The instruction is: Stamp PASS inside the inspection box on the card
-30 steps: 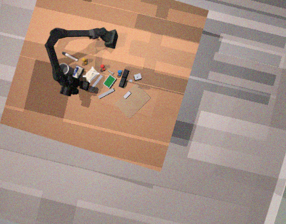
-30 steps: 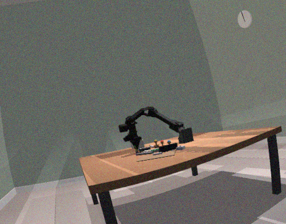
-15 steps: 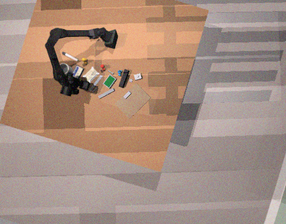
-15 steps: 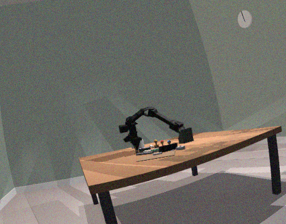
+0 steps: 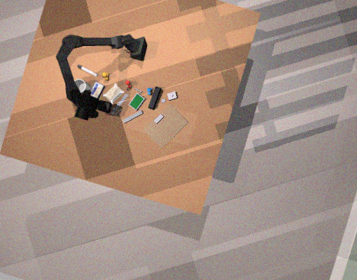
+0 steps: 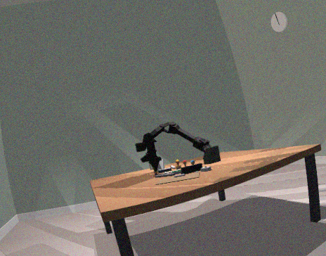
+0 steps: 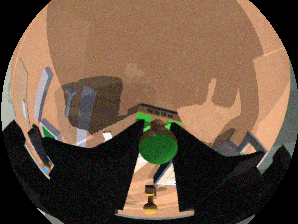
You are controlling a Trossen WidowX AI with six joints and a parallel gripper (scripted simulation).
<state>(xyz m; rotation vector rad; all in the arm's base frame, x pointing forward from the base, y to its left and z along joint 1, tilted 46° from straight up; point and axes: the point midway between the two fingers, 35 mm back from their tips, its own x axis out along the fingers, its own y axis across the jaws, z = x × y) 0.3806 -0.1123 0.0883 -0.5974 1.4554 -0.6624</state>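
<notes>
My gripper tip is now 21 cm to the right of the green ink pad, 8 cm past it and 2 cm above it. The rest, counted from my gripper tip: white card 9 cm behind, 6 cm to the left, 2 cm below; then red-knobbed stamp 17 cm behind, 14 cm to the left; then mug 12 cm to the right, 6 cm behind, 1 cm above.
</notes>
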